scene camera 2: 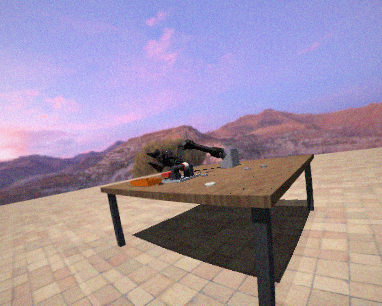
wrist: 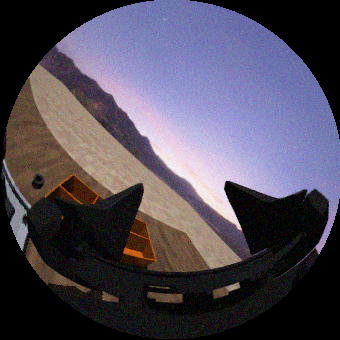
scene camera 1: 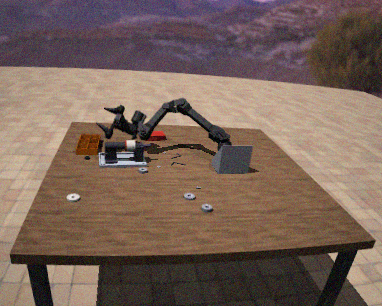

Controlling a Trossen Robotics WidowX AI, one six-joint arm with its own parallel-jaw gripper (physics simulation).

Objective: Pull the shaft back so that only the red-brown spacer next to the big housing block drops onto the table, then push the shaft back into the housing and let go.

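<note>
Here is my gripper point(wrist: 184, 186), open, and it holds nothing. There is an orange compartment tray point(wrist: 138, 251) in the scene as well.
</note>
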